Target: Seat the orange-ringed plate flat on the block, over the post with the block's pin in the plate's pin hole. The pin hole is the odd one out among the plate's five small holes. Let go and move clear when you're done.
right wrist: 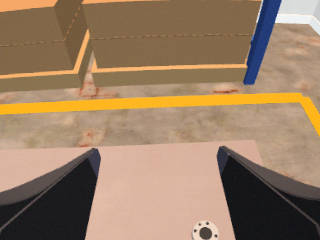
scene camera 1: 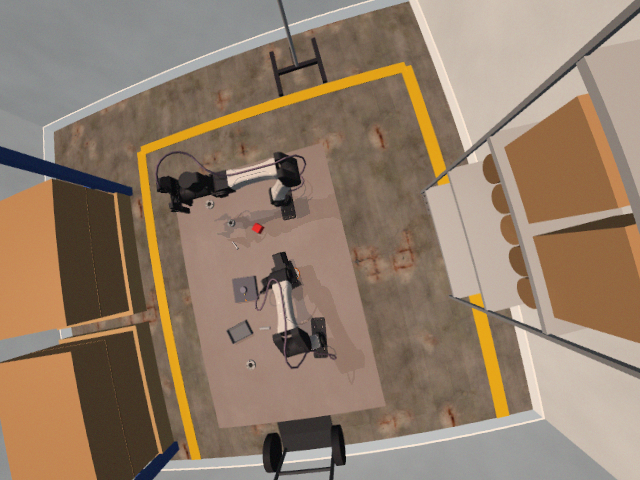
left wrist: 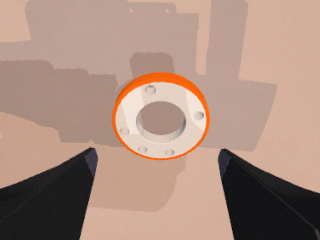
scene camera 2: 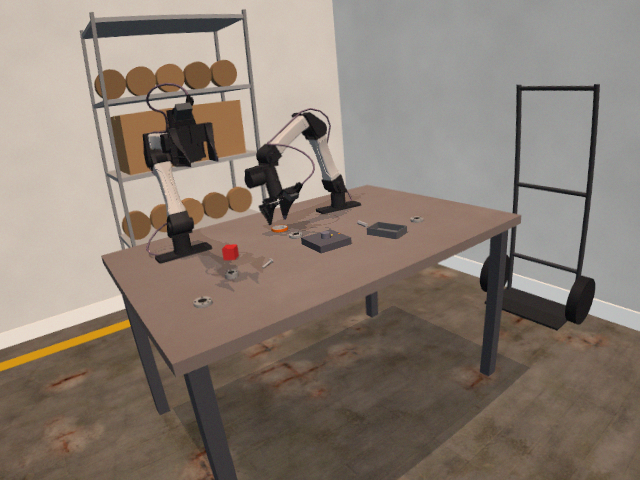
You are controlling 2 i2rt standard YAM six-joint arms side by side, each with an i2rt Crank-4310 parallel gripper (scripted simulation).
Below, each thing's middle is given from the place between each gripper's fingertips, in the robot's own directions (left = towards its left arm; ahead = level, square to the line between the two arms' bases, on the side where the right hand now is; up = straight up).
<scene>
My left hand (scene camera 2: 277,222) is 30 mm above the orange-ringed plate (left wrist: 175,89) and 10 mm short of it. Also, from my left hand: dark block (scene camera 2: 328,240) (280 mm ahead, 50 mm to the left, 10 mm below).
My right gripper (scene camera 2: 204,161) is now 440 mm to the right of the dark block, 340 mm above it and 60 mm past it. The rest, counted from my right hand: orange-ringed plate: 400 mm to the left, 360 mm below, 330 mm behind.
</scene>
